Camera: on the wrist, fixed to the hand. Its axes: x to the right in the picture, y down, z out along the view.
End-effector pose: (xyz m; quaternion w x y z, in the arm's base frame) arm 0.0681 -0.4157 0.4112 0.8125 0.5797 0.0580 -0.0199
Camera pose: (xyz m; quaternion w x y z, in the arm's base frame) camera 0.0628 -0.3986 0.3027 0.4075 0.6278 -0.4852 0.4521
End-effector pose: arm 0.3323 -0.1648 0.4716 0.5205 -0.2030 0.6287 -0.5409
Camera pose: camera 0.2545 -0.1795 0.5479 0.8597 0.3586 0.3406 -0.1278
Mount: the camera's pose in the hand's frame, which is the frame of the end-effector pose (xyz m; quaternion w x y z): 0.0081 -0.0969 -0.0514 0.6579 0.2573 -0.1433 0.6931
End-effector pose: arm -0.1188 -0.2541 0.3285 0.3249 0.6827 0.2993 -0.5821
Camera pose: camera -0.1630 -0.1541 0.3170 0.4844 0.6568 -0.4726 -0.3326
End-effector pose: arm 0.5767 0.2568 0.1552 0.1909 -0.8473 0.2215 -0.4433
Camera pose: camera 0.5578 0.3262 0.2384 0.6826 -0.4183 0.5916 -0.0949
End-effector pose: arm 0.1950 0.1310 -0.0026 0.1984 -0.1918 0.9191 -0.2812
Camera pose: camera 0.1872 0.0755 0.0920 0.5065 0.5216 0.6369 -0.2565
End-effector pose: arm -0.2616 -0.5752 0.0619 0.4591 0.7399 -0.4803 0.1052
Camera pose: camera -0.1645 -0.5287 0.0393 0.0301 -0.2871 0.8676 -0.4050
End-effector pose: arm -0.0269 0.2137 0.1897 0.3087 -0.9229 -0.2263 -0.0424
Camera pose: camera -0.0595 0.2551 0.2862 0.4375 -0.6907 0.4356 0.3765
